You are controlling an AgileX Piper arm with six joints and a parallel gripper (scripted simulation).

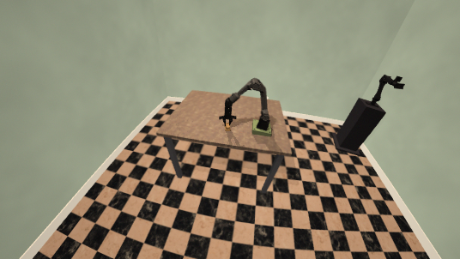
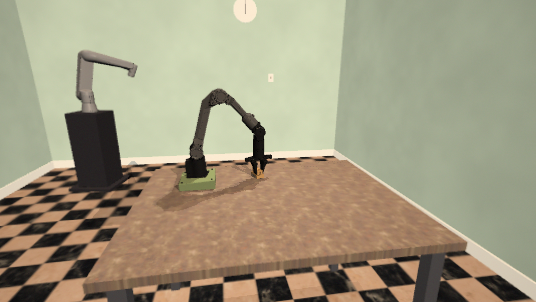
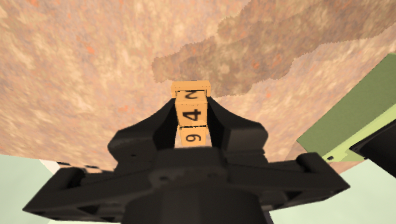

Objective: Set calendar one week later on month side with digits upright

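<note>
The orange tray lies 2 cm below my hand, 1 cm to the left of it and 1 cm behind it.
</note>
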